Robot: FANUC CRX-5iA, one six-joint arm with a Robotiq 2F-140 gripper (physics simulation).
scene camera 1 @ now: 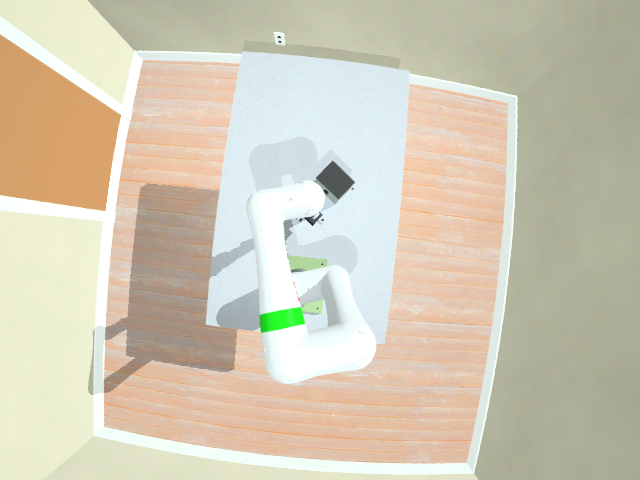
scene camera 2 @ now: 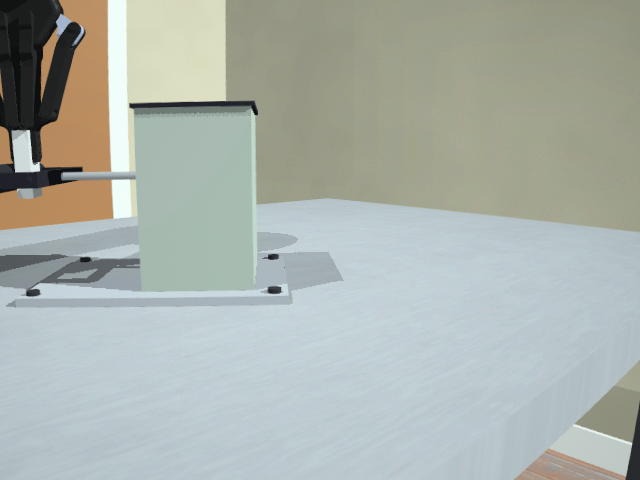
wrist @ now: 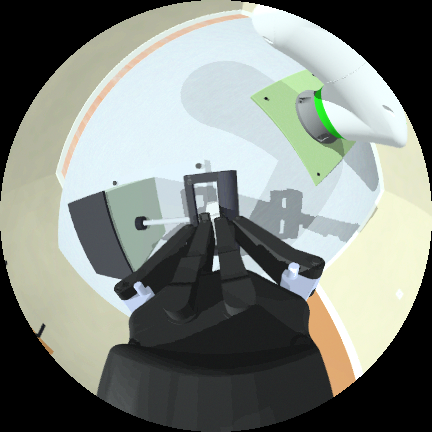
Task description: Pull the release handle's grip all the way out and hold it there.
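Note:
The release handle's grip [scene camera 1: 312, 220] [scene camera 2: 49, 177] [wrist: 228, 192] is a dark rectangular loop on the end of a thin grey rod [scene camera 2: 98, 175] [wrist: 172, 220]. The rod sticks out level from the pale green housing [scene camera 1: 334, 180] [scene camera 2: 196, 201] [wrist: 131, 207], and a length of it shows between housing and grip. My gripper [scene camera 2: 25, 155] [wrist: 213, 209] points down and is shut, with nothing pinched between its fingers. Its light fingertips pass down through the loop's opening and show below it in the second scene view. Contact with the loop's bars is hard to tell. The arm hides the gripper in the overhead view.
The housing stands on a bolted base plate [scene camera 2: 155, 300] on the pale table [scene camera 1: 320, 103] [scene camera 2: 361, 387] [wrist: 145, 115]. The white arm [scene camera 1: 273, 258] [wrist: 340, 55] reaches over the table from its light green mounting plate [scene camera 1: 310, 261] [wrist: 280, 102]. A wall stands behind the table's far end.

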